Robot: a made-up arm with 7 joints. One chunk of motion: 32 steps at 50 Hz.
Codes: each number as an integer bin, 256 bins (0 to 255) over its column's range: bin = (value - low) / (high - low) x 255, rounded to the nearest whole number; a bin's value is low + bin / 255 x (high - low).
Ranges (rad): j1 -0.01..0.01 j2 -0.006..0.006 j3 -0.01..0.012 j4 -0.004..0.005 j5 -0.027..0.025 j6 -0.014..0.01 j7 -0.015..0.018
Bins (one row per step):
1: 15 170 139 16 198 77 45
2: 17 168 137 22 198 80 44
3: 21 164 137 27 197 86 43
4: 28 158 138 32 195 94 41
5: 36 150 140 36 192 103 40
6: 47 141 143 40 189 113 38
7: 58 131 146 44 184 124 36
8: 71 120 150 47 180 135 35
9: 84 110 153 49 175 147 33
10: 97 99 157 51 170 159 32
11: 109 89 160 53 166 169 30
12: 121 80 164 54 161 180 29
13: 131 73 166 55 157 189 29
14: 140 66 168 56 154 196 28
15: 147 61 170 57 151 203 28
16: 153 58 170 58 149 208 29
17: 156 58 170 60 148 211 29
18: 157 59 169 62 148 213 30
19: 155 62 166 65 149 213 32
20: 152 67 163 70 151 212 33
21: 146 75 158 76 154 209 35
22: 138 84 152 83 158 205 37
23: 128 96 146 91 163 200 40
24: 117 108 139 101 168 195 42
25: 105 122 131 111 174 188 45
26: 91 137 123 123 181 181 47
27: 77 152 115 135 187 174 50
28: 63 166 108 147 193 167 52
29: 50 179 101 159 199 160 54
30: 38 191 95 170 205 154 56
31: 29 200 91 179 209 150 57
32: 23 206 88 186 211 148 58
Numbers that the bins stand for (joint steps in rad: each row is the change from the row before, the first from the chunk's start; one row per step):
1: -0.00882 0.00200 0.00199 -0.00344 0.01338 -0.00675 -0.00918
2: -0.00867 0.00191 0.00182 -0.00322 0.01338 -0.00647 -0.00931
3: -0.00835 0.00172 0.00182 -0.00305 0.01317 -0.00591 -0.00944
4: -0.00780 0.00144 0.00191 -0.00287 0.01276 -0.00515 -0.00969
5: -0.00718 0.00106 0.00208 -0.00273 0.01215 -0.00431 -0.00982
6: -0.00631 0.00064 0.00234 -0.00259 0.01154 -0.00336 -0.01008
7: -0.00545 0.00016 0.00260 -0.00245 0.01052 -0.00233 -0.01034
8: -0.00443 -0.00035 0.00294 -0.00234 0.00971 -0.00129 -0.01047
9: -0.00341 -0.00082 0.00320 -0.00227 0.00869 -0.00016 -0.01073
10: -0.00239 -0.00134 0.00355 -0.00220 0.00767 0.00096 -0.01086
11: -0.00145 -0.00181 0.00380 -0.00213 0.00685 0.00191 -0.01112
12: -0.00051 -0.00224 0.00415 -0.00209 0.00583 0.00294 -0.01125
13: 0.00027 -0.00256 0.00432 -0.00206 0.00502 0.00379 -0.01125
14: 0.00098 -0.00289 0.00449 -0.00202 0.00440 0.00445 -0.01138
15: 0.00153 -0.00313 0.00467 -0.00199 0.00379 0.00511 -0.01138
16: 0.00200 -0.00327 0.00467 -0.00195 0.00338 0.00558 -0.01125
17: 0.00224 -0.00327 0.00467 -0.00188 0.00318 0.00586 -0.01125
18: 0.00231 -0.00322 0.00458 -0.00181 0.00318 0.00605 -0.01112
19: 0.00216 -0.00308 0.00432 -0.00171 0.00338 0.00605 -0.01086
20: 0.00192 -0.00285 0.00406 -0.00153 0.00379 0.00595 -0.01073
21: 0.00145 -0.00247 0.00363 -0.00132 0.00440 0.00567 -0.01047
22: 0.00082 -0.00205 0.00311 -0.00107 0.00522 0.00529 -0.01021
23: 0.00004 -0.00148 0.00260 -0.00079 0.00624 0.00482 -0.00982
24: -0.00082 -0.00092 0.00199 -0.00044 0.00726 0.00435 -0.00956
25: -0.00176 -0.00026 0.00130 -0.00008 0.00848 0.00369 -0.00918
26: -0.00286 0.00045 0.00061 0.00034 0.00991 0.00304 -0.00892
27: -0.00396 0.00115 -0.00008 0.00076 0.01113 0.00238 -0.00853
28: -0.00506 0.00181 -0.00068 0.00119 0.01236 0.00172 -0.00827
29: -0.00608 0.00242 -0.00129 0.00161 0.01358 0.00106 -0.00801
30: -0.00702 0.00299 -0.00180 0.00200 0.01480 0.00049 -0.00775
31: -0.00773 0.00341 -0.00215 0.00232 0.01562 0.00012 -0.00762
32: -0.00820 0.00369 -0.00241 0.00256 0.01603 -0.00007 -0.00749

